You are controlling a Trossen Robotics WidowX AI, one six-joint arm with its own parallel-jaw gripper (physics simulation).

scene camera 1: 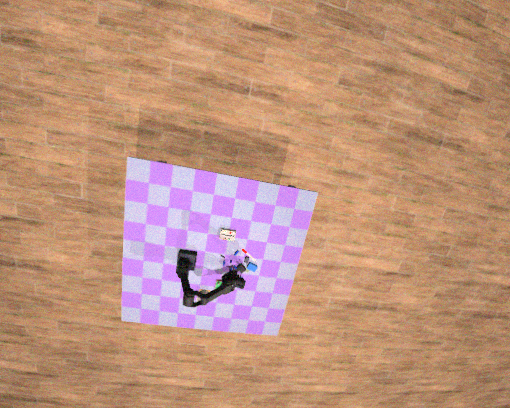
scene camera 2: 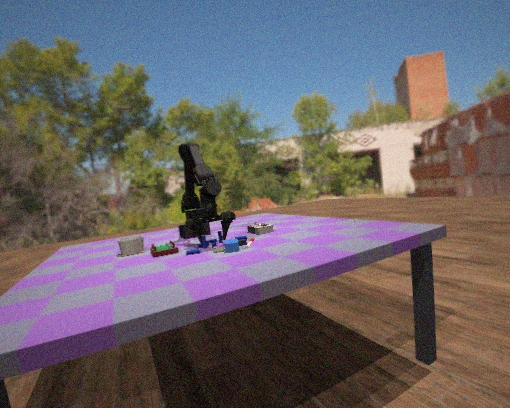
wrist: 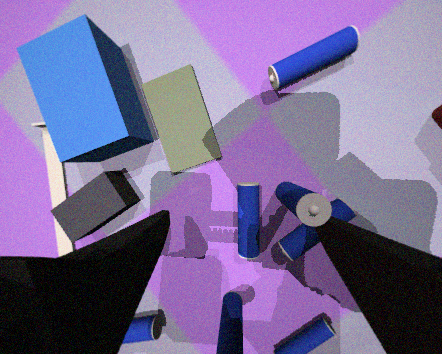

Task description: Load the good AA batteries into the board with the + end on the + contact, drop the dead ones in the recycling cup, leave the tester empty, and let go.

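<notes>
My gripper is open and empty, pointing down low over the batteries. A blue AA battery lies between the fingertips in the wrist view, below them. Another battery stands on end by the right fingertip, partly covering a lying battery. A standing battery is at the bottom. Others lie at lower left, lower right and upper right. The green board has a dark red frame. The grey recycling cup stands left of it. The tester stands apart. Charge labels are unreadable.
A blue block, a flat olive block and a dark grey block lie left of the batteries in the wrist view. A cream stick lies beyond the dark block; its red end shows from above.
</notes>
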